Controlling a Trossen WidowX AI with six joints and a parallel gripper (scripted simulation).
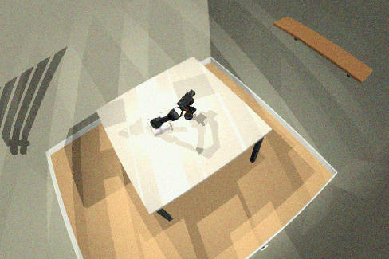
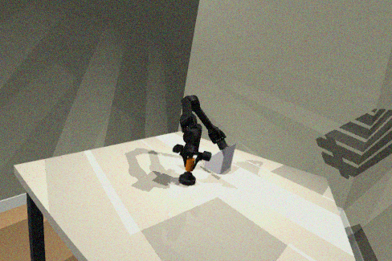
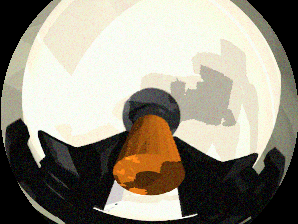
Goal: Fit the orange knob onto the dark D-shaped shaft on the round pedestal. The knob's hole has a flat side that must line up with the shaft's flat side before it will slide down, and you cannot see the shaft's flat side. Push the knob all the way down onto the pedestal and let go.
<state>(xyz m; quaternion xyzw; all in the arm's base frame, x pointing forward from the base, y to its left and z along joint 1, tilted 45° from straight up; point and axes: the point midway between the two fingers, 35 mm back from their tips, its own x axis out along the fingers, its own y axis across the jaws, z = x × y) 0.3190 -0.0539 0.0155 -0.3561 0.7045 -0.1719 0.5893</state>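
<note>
Now: the orange knob 20 mm above my gripper tip. The rest, counted from my gripper tip: dark round pedestal 40 mm below.
</note>
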